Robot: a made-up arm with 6 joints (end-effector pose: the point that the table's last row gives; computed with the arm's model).
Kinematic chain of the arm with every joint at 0, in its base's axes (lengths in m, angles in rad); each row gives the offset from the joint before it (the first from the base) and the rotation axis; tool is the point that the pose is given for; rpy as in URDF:
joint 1: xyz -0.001 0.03 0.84 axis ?
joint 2: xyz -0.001 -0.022 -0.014 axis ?
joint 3: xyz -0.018 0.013 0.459 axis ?
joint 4: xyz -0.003 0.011 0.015 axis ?
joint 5: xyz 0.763 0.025 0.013 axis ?
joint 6: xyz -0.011 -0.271 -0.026 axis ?
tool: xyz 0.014 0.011 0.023 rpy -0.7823 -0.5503 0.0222
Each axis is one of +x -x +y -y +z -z.
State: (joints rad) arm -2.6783 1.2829 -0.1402 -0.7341 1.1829 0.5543
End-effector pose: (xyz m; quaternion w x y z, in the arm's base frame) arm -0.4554 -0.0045 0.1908 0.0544 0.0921 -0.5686 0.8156
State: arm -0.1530 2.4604 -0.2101 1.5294 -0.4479 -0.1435
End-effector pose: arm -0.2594 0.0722 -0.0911 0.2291 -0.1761 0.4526 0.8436
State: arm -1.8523 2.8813 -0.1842 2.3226 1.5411 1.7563
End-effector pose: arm 0.3401 0.6094 0.1571 0.6465 -0.4917 -0.5080 -0.2868
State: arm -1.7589 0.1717 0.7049 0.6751 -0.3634 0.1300
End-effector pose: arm -0.2903 -0.5571 1.8112 0.3008 -0.6504 0.3516 -0.6024
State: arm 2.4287 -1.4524 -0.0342 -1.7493 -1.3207 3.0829
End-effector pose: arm 0.0552 -0.0841 1.5308 0.0329 0.5263 -0.7944 -0.3014
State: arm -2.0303 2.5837 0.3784 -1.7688 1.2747 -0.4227
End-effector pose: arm 0.1980 0.3535 -0.0315 0.3697 0.0181 -0.5017 0.7819
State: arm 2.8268 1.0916 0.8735 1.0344 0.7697 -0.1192
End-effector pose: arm -1.1014 0.5016 1.1095 0.0627 -0.4477 0.6502 -0.6106
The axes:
joint 1: +z
joint 2: +y
joint 3: -y
joint 4: -x
joint 5: -y
joint 6: -x

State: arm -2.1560 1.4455 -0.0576 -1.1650 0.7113 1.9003
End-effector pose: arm -0.2286 -0.1846 0.0985 0.4845 -0.0613 0.7936 -0.3630
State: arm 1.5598 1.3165 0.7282 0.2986 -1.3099 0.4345
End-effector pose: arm 0.2233 1.1406 0.6158 0.1306 -0.6883 0.0290 0.7130
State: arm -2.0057 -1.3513 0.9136 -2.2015 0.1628 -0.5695
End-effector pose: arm 0.4584 0.6900 1.6188 0.6082 -0.0286 -0.7844 0.1180
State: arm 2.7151 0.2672 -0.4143 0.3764 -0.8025 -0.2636
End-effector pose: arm -0.6074 0.5458 0.8817 0.0641 -0.5058 -0.3377 0.7912
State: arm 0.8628 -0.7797 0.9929 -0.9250 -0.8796 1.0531
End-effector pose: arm -0.1158 -0.2993 1.9008 0.4059 -0.0873 -0.8969 0.1524
